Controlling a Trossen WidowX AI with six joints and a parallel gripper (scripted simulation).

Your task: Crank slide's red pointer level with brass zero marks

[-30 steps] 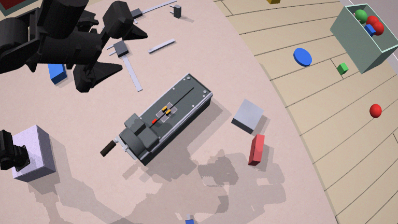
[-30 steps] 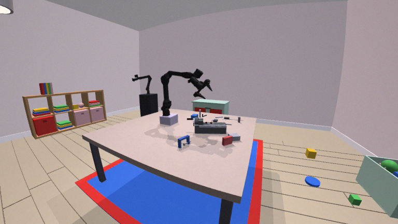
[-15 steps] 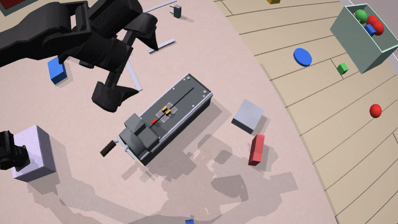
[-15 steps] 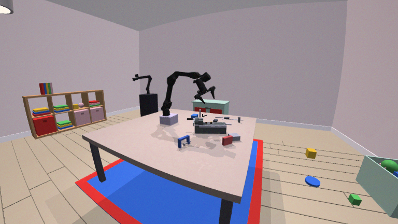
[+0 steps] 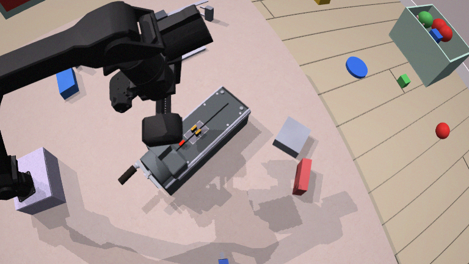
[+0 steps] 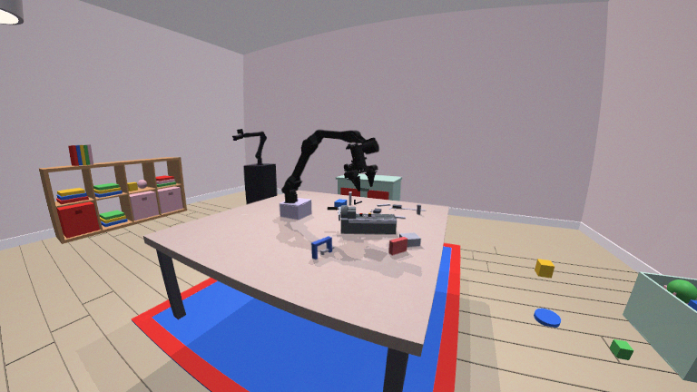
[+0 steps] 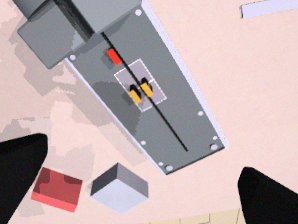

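Now: the dark brown crank handle 16 cm behind my gripper tip, 10 cm below it and 3 cm to the right of it. From my gripper tip the other things lie so: red pointer 12 cm below, 2 cm to the right, 1 cm behind; then red block 21 cm to the right, 18 cm below, 18 cm ahead; then grey block 23 cm ahead, 19 cm below, 12 cm to the right.
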